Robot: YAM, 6 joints.
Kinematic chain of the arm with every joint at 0, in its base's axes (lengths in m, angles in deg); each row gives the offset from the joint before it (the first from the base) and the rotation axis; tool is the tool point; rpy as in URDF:
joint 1: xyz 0 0 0.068 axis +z
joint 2: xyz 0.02 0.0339 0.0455 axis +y
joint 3: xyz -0.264 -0.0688 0 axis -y
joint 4: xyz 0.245 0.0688 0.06 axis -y
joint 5: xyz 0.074 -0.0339 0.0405 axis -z
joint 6: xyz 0.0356 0 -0.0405 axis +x
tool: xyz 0 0 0 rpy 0 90 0
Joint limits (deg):
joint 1: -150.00..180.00
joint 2: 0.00..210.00
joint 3: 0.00..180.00
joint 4: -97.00..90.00
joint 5: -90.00..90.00
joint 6: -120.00..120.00
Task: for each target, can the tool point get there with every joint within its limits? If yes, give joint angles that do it. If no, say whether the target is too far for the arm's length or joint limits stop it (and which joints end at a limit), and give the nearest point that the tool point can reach.
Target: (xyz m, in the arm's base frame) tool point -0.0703 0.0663 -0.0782
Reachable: yes | joints 126.79 150.25 20.04 16.94 -27.89 -63.56
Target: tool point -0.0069 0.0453 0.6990
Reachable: yes | joints -120.46 81.64 148.66 60.41 54.24 77.61
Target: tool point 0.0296 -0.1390 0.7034
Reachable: yes | joints -66.62 91.90 154.73 -5.65 51.84 -65.84
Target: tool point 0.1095 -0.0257 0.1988
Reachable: yes | joints -9.29 18.35 16.70 -26.17 12.40 -54.94
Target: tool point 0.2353 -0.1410 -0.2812
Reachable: yes | joints -33.03 190.19 95.22 -19.17 -16.45 -41.36
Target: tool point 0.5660 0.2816 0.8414
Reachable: no: too far | nearest point 0.3786 0.1883 0.5925 | short by 0.325 m
